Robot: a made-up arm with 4 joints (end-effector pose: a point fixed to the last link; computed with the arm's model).
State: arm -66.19 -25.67 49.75 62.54
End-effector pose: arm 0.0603 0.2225 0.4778 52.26 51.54 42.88
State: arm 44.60 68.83 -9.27 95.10
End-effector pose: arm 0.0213 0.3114 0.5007 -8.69 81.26 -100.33
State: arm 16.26 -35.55 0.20 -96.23
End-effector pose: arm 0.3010 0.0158 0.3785 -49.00 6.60 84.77
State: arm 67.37 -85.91 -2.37 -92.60
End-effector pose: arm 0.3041 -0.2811 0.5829 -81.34 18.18 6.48
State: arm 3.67 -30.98 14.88 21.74
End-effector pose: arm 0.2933 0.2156 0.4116 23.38 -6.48 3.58
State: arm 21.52 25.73 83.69 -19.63
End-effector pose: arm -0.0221 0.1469 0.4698 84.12 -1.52 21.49
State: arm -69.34 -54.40 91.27 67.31
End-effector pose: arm 0.1589 0.2633 0.5722 87.34 71.60 75.27
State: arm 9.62 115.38 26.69 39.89
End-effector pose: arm -0.0823 0.1654 0.8395 11.62 138.62 -37.90
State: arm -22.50 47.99 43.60 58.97
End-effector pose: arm -0.0660 0.0793 0.5078 22.24 82.90 -26.09
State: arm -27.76 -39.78 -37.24 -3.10
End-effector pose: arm 0.2357 0.2828 0.3492 -30.62 -10.04 27.08
